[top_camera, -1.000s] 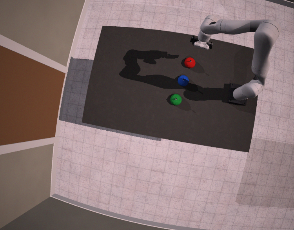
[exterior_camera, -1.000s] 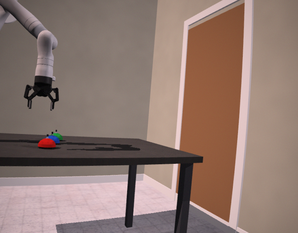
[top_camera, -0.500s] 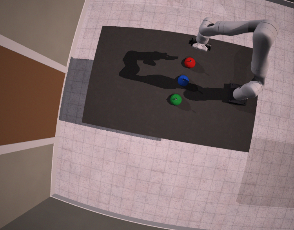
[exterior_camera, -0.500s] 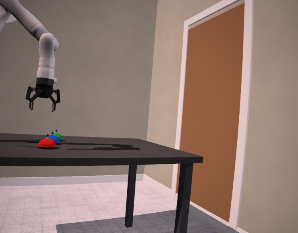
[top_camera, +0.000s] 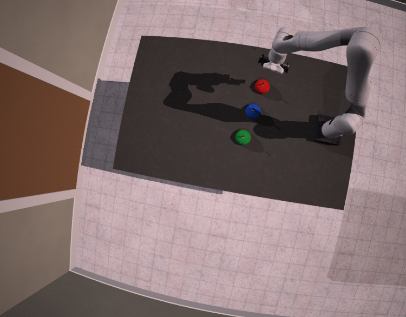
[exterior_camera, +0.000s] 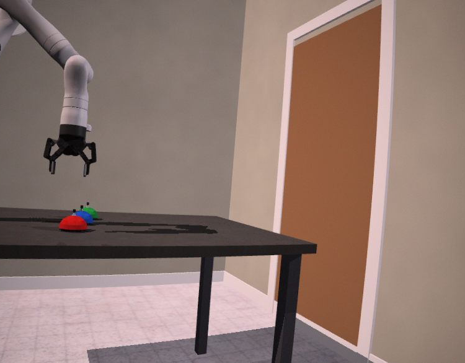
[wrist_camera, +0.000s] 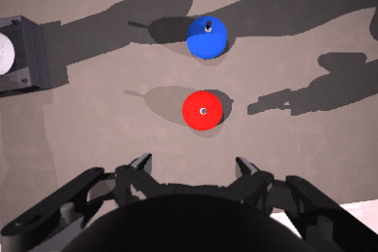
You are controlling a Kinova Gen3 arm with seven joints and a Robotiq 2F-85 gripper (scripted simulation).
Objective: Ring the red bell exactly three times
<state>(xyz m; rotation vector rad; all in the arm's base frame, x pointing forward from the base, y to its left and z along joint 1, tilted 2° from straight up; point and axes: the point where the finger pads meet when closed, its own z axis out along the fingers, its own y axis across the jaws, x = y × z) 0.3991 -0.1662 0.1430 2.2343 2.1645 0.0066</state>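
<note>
The red bell lies 14 cm below my hand, 5 cm to the left of it and 2 cm ahead of it. From my hand the other things lie so: blue bell (20 cm to the left, 14 cm below, 3 cm ahead); then green bell (36 cm to the left, 14 cm below, 4 cm ahead).
</note>
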